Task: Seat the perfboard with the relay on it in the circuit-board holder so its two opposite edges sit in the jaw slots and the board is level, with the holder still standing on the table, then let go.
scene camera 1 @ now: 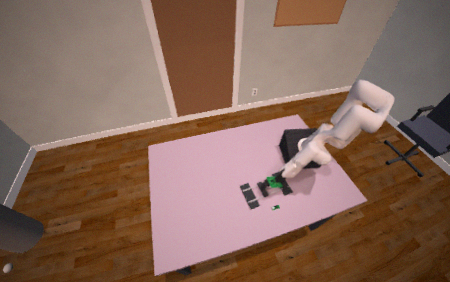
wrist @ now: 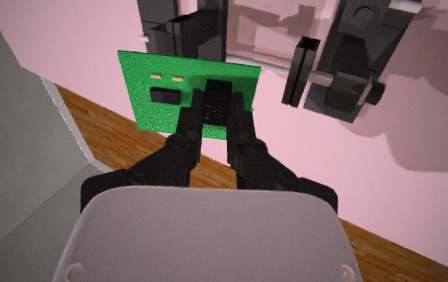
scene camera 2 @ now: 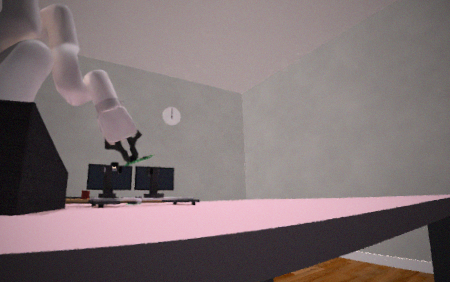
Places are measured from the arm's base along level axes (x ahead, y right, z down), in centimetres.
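Where they show: gripper, fingertip midpoint: (scene camera 1: 277,180) (wrist: 216,107) (scene camera 2: 132,160).
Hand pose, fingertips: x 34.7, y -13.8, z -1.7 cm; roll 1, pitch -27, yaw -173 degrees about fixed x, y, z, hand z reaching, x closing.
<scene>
After its pixels a point has its place.
The green perfboard (scene camera 1: 274,182) {x 37.1, y -14.2, z -2.1 cm} (scene camera 2: 142,159) {x 37.3, y -12.3, z -2.0 cm} (wrist: 142,110) {x 40.3, y -14.7, z -3.4 cm} carries a black relay (wrist: 218,102) {x 33.8, y -12.4, z -2.9 cm}. My gripper (scene camera 2: 131,159) {x 34.7, y -13.8, z -1.7 cm} (wrist: 216,107) {x 34.7, y -13.8, z -1.7 cm} is shut on the relay. The board hangs above the table and looks tilted in scene camera 2. The black circuit-board holder (scene camera 1: 286,185) {x 25.9, y -15.5, z 8.6 cm} (wrist: 345,65) {x 27.5, y -10.7, z 1.9 cm} stands on the table, with metal rods between its two sides. In the wrist view its right jaw (wrist: 300,72) is apart from the board's right edge, and the board overlaps part of the left jaw (wrist: 187,32). Contact at the left jaw cannot be told.
A dark flat item with pale bands (scene camera 1: 249,196) {x 50.5, y -11.3, z 10.7 cm} and a small green-and-white piece (scene camera 1: 276,207) {x 38.4, y -24.0, z 12.2 cm} lie near the holder on the pink table (scene camera 1: 195,200) {x 81.9, y 0.6, z 12.3 cm} (scene camera 2: 300,215) {x 37.5, y 43.6, z 12.3 cm}. The black arm pedestal (scene camera 1: 292,142) {x 7.6, y 6.6, z -1.4 cm} (scene camera 2: 30,160) {x 8.8, y 15.0, z 4.0 cm} stands behind. Two monitors (scene camera 2: 155,178) show in the background.
</scene>
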